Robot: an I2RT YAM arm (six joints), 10 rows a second.
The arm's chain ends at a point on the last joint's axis. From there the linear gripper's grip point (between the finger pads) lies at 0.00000 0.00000 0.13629 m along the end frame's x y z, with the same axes.
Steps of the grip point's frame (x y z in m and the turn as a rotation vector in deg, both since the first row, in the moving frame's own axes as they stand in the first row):
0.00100, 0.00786, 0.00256, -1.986, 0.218, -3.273
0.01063, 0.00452, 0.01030, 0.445, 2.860, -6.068
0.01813, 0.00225, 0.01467, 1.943, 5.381, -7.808
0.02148, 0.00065, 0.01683, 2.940, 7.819, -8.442
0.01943, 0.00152, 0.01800, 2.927, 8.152, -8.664
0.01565, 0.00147, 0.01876, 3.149, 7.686, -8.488
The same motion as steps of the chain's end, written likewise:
0.00035, 0.00315, 0.00264, -1.986, 0.218, -3.273
0.00390, 0.00594, 0.01047, 0.445, 2.860, -6.068
0.00571, 0.00772, 0.01535, 1.943, 5.381, -7.808
0.00353, 0.00896, 0.01827, 2.940, 7.819, -8.442
0.00071, 0.00989, 0.01955, 2.927, 8.152, -8.664
-0.00195, 0.01026, 0.02019, 3.149, 7.686, -8.488

